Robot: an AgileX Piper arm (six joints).
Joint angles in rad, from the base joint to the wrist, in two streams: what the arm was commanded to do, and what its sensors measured. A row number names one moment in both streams.
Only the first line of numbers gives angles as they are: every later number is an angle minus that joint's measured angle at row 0.
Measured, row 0:
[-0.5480 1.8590 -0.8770 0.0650 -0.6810 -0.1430]
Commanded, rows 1 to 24:
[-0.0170 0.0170 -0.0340 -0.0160 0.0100 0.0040]
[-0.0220 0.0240 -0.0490 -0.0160 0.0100 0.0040]
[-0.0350 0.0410 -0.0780 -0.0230 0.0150 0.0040]
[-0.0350 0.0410 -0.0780 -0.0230 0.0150 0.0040]
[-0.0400 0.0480 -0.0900 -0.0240 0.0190 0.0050]
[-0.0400 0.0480 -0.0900 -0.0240 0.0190 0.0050]
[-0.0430 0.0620 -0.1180 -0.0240 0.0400 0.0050]
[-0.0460 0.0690 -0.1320 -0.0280 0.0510 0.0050]
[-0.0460 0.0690 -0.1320 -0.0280 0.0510 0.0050]
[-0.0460 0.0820 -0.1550 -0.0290 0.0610 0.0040]
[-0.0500 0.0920 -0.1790 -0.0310 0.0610 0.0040]
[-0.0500 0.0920 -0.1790 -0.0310 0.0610 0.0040]
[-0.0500 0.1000 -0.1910 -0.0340 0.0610 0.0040]
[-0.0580 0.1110 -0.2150 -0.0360 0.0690 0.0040]
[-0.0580 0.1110 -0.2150 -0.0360 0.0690 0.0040]
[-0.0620 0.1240 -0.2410 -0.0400 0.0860 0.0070]
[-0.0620 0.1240 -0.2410 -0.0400 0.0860 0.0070]
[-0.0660 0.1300 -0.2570 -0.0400 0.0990 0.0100]
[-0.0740 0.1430 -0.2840 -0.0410 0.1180 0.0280]
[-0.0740 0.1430 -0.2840 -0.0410 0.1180 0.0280]
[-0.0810 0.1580 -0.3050 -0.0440 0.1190 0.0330]
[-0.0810 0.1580 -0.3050 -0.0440 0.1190 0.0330]
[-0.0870 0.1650 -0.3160 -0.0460 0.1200 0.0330]
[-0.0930 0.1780 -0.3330 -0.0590 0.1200 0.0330]
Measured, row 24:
[-0.1110 0.1620 -0.2850 0.0400 0.1550 0.0310]
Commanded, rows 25 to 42:
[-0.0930 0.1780 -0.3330 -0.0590 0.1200 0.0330]
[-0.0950 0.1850 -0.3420 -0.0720 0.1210 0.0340]
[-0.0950 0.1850 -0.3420 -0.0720 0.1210 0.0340]
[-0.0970 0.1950 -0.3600 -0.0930 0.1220 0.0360]
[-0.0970 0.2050 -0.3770 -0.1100 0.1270 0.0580]
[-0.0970 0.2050 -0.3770 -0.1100 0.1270 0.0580]
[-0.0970 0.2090 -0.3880 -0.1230 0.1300 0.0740]
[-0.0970 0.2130 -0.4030 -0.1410 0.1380 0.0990]
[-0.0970 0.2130 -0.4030 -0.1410 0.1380 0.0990]
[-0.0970 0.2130 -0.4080 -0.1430 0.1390 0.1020]
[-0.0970 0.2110 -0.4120 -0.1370 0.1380 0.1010]
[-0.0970 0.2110 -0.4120 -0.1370 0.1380 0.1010]
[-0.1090 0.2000 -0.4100 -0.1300 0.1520 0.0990]
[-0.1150 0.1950 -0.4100 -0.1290 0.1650 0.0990]
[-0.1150 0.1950 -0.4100 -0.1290 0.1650 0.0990]
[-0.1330 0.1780 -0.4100 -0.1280 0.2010 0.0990]
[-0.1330 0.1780 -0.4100 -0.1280 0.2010 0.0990]
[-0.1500 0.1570 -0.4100 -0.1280 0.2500 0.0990]
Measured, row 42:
[-0.1530 0.1910 -0.3870 -0.0580 0.2320 0.1020]
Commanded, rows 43 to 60:
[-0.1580 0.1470 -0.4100 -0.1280 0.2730 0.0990]
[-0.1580 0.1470 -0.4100 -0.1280 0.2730 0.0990]
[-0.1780 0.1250 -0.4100 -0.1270 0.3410 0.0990]
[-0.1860 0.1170 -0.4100 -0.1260 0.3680 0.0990]
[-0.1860 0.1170 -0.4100 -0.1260 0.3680 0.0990]
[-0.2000 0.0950 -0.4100 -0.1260 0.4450 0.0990]
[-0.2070 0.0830 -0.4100 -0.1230 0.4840 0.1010]
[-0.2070 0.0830 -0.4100 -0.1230 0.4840 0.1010]
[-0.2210 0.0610 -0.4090 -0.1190 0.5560 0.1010]
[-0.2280 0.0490 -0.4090 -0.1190 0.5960 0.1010]
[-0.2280 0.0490 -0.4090 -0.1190 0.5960 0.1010]
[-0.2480 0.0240 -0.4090 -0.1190 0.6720 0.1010]
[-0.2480 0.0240 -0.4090 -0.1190 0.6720 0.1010]
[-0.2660 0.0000 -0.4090 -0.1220 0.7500 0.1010]
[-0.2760 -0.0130 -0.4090 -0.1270 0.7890 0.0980]
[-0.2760 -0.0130 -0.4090 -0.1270 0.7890 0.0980]
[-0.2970 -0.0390 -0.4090 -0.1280 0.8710 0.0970]
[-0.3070 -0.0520 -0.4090 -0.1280 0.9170 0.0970]
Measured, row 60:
[-0.2790 -0.0110 -0.4030 -0.1210 0.8000 0.1020]
